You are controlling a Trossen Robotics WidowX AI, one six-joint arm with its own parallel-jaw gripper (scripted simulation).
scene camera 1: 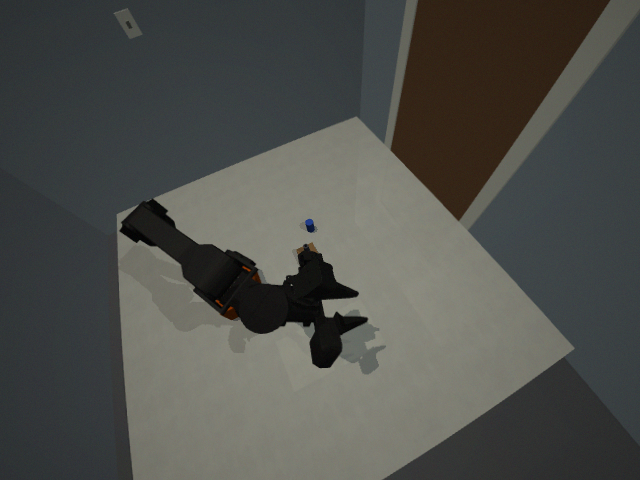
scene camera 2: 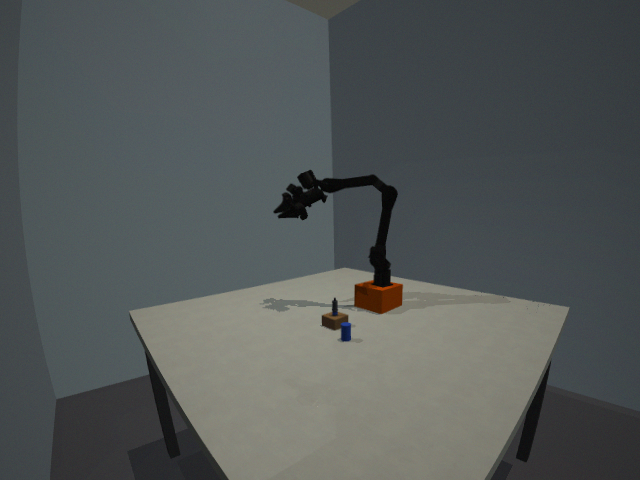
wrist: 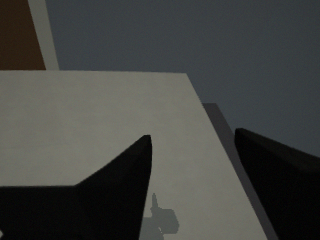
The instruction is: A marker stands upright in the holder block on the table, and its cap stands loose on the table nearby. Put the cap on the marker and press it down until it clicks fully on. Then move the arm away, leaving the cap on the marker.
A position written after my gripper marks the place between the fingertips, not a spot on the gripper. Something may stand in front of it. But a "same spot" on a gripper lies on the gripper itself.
my gripper: scene camera 1; scene camera 2 275, 214; wrist
same spot on my gripper: (wrist: 115, 194) = (scene camera 1: 336, 287)
